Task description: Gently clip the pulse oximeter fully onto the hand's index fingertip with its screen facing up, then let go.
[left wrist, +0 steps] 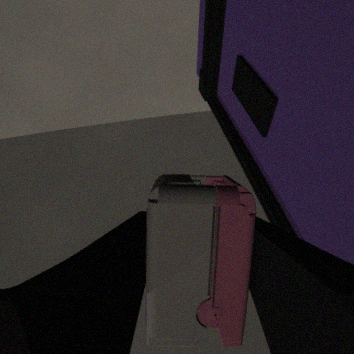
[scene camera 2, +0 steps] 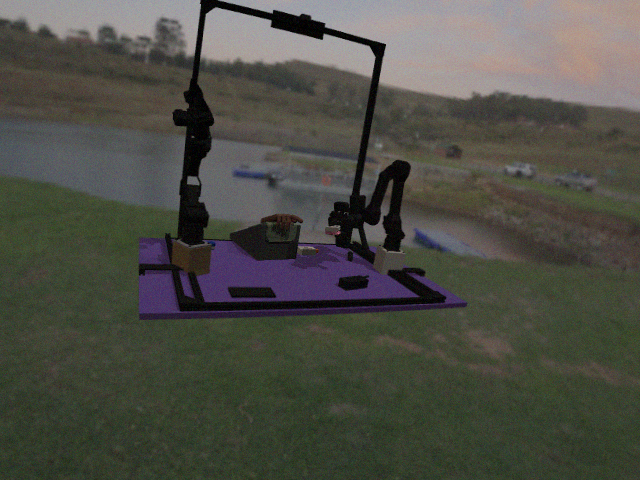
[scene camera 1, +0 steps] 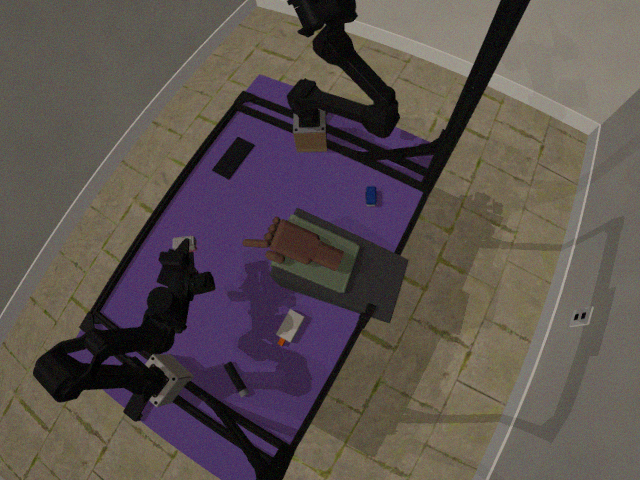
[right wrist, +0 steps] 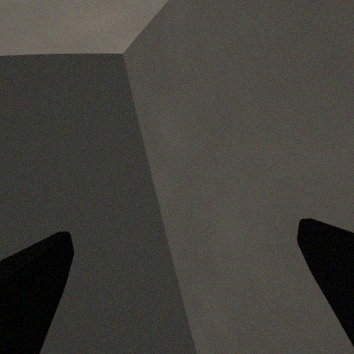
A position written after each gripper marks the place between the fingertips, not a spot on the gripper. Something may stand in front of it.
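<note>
Scene camera 2: the right gripper (scene camera 2: 195, 85), open and holding nothing; the left gripper (scene camera 2: 329, 230). Scene camera 1: the left gripper (scene camera 1: 189, 241). Left wrist view: the left gripper (left wrist: 194, 223) and a pulse oximeter (left wrist: 199, 228). Right wrist view: the right gripper (right wrist: 186, 236); the pulse oximeter is out of frame in the right wrist view.
</note>
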